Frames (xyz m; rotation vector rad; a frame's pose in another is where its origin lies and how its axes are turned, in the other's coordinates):
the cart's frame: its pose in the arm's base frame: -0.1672 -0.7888 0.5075 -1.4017 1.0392 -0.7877
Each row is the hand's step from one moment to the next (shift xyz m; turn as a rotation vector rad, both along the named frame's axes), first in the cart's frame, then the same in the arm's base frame.
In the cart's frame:
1: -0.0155 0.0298 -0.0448 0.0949 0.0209 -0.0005
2: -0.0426 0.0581 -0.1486 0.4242 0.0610 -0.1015
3: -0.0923 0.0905 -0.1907 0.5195 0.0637 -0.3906
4: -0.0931 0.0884 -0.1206 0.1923 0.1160 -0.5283
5: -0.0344 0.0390 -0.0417 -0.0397 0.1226 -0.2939
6: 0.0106 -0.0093 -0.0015 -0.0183 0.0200 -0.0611
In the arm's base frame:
1: -0.0511 -0.0016 -0.0228 0.0326 -0.0862 -0.0309
2: -0.1603 -0.0156 -0.0363 0.0596 -0.4259 -0.0950
3: -0.2223 0.0154 -0.0583 -0.1688 -0.6263 -0.0760
4: -0.1583 0.0434 -0.0639 -0.4264 -0.3765 -0.0770
5: -0.0568 0.0175 -0.0302 -0.3013 -0.0714 -0.0843
6: 0.0040 -0.0109 0.0082 -0.0657 -0.0059 -0.0110

